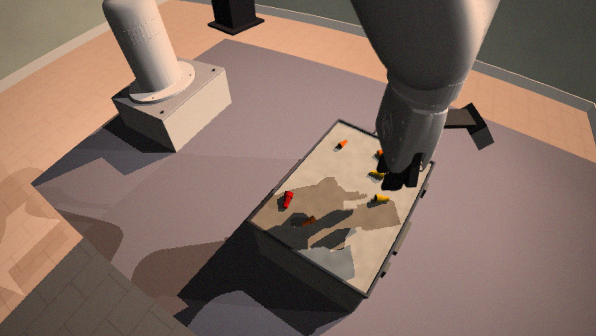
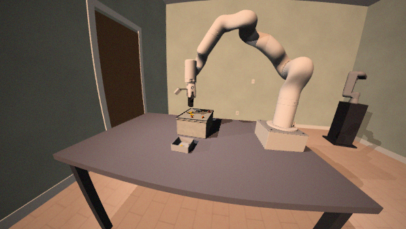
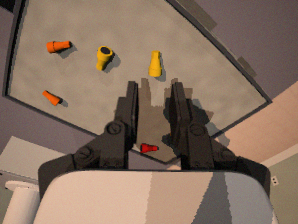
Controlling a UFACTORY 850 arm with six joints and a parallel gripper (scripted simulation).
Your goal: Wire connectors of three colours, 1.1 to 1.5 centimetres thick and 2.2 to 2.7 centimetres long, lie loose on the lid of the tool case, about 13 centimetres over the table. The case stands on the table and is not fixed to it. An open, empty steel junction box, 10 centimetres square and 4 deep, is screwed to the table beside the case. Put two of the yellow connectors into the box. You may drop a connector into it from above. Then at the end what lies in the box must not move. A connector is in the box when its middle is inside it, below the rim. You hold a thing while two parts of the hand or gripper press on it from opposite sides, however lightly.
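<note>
The tool case is 5 cm behind my hand, 2 cm to the right of it and 11 cm below it. Round my hand: red connector: 12 cm behind, 11 cm to the right, 7 cm below.
</note>
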